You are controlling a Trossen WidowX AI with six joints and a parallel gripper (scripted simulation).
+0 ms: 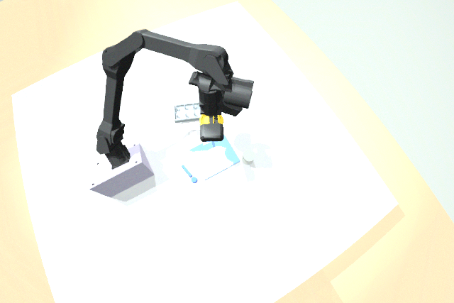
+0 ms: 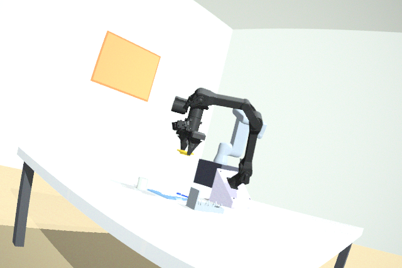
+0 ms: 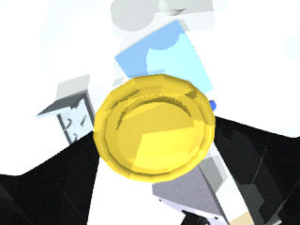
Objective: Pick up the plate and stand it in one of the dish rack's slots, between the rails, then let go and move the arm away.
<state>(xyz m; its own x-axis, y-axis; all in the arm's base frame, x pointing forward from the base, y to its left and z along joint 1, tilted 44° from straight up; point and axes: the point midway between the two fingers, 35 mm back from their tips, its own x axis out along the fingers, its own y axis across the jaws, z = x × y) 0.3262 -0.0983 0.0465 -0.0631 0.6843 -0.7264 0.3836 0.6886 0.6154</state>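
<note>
Now: the grey dish rack 20 mm behind my gripper tip, 160 mm to the left of it and 170 mm below it. The rest, counted from my gripper tip: yellow plate: 10 mm above; then light blue mat: 10 mm behind, 40 mm to the right, 190 mm below; then white cup: 90 mm ahead, 110 mm to the right, 170 mm below.
</note>
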